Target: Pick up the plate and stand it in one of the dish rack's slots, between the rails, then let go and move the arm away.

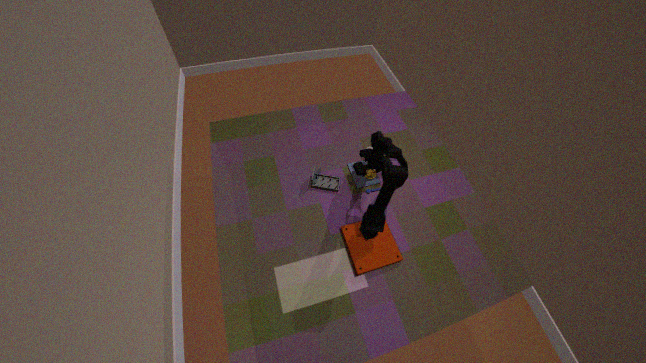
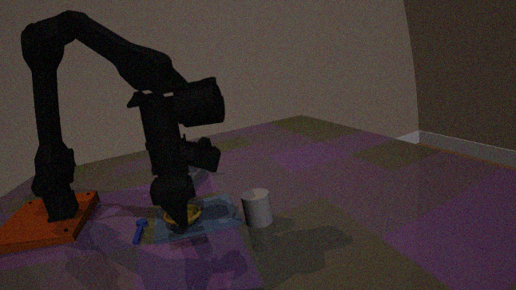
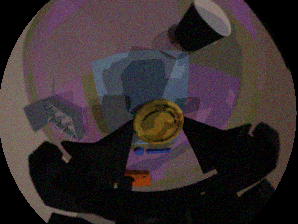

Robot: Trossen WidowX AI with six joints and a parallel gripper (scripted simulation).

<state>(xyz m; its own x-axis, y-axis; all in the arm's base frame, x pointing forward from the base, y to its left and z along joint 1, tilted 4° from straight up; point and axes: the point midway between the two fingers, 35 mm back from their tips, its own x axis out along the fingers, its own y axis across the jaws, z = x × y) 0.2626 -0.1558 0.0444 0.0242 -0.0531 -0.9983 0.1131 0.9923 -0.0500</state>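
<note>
Right now the blue mat is 2 cm to the left of my gripper tip, 2 cm ahead of it and 1 cm below it. The rest, counted from my gripper tip: blue spoon: 8 cm behind, 3 cm to the left, 1 cm below; then cup: 11 cm ahead, 7 cm to the right, 1 cm above; then yellow plate: 1 cm above.
</note>
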